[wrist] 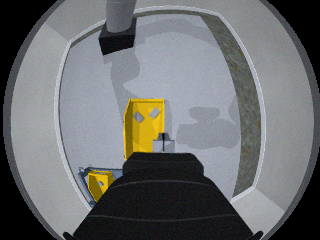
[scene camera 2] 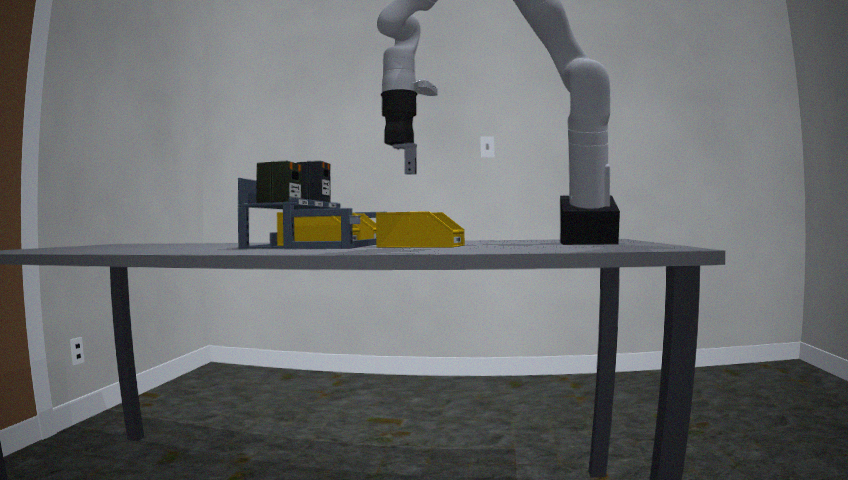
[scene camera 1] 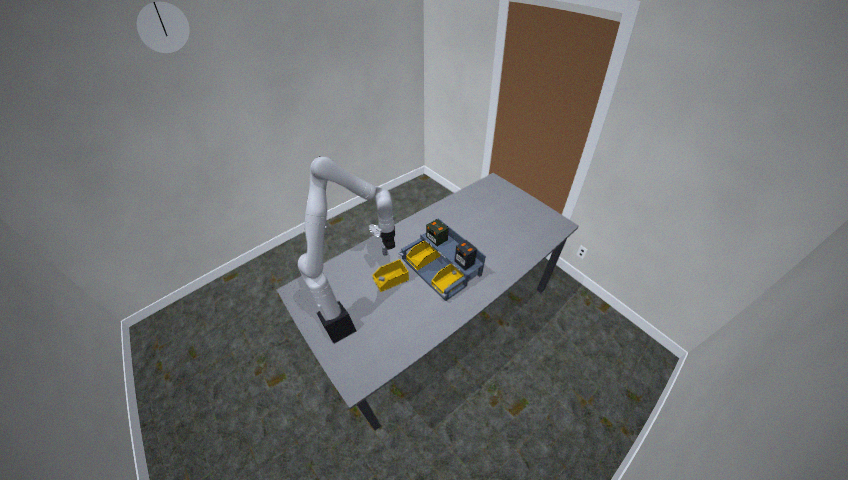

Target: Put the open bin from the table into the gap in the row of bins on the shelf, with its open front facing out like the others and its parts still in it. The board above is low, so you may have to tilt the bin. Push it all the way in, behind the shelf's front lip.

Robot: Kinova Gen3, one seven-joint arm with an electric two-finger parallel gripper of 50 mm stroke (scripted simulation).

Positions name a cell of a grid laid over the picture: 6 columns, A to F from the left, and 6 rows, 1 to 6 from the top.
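Visible in scene camera 2 is my gripper (scene camera 2: C3); the wrist view has the gripper (wrist: D4) too.
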